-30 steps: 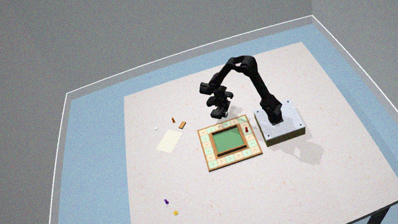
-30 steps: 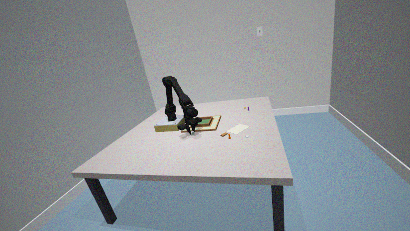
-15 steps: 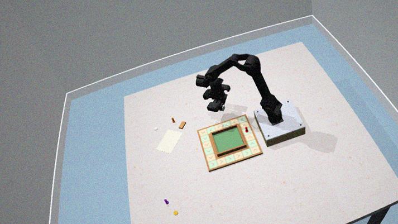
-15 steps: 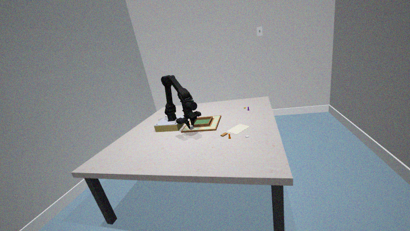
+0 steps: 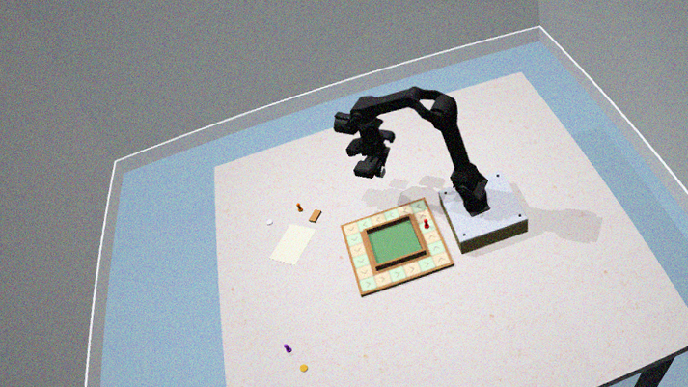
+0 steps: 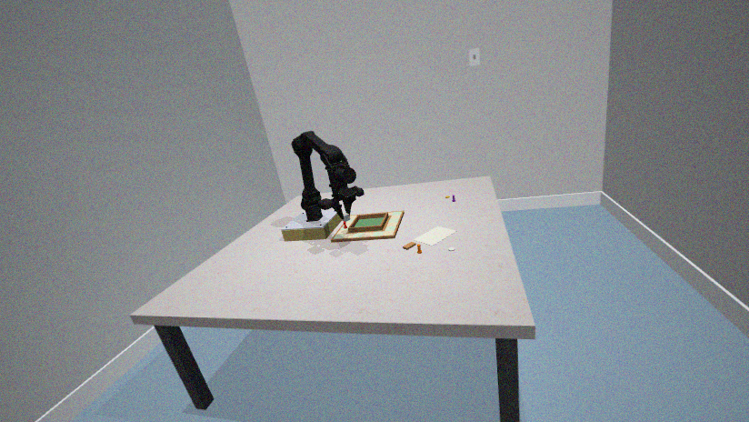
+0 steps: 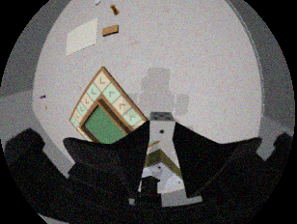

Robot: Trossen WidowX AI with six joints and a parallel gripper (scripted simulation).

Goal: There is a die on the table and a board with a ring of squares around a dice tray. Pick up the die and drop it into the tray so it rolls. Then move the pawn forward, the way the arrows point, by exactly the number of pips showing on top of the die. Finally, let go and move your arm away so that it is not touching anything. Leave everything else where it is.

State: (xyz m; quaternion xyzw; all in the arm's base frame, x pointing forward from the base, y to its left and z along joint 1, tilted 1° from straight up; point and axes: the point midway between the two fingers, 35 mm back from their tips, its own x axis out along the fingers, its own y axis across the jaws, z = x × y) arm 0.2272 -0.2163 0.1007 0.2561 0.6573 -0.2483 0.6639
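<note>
The red pawn lies 70 mm behind my gripper tip, 180 mm to the left of it and 100 mm below it. From my gripper tip the other things lie so: wooden block (240 mm ahead, 40 mm to the right, 120 mm below); then green dice tray (40 mm ahead, 190 mm to the left, 120 mm below); then white die (right at my gripper tip).
</note>
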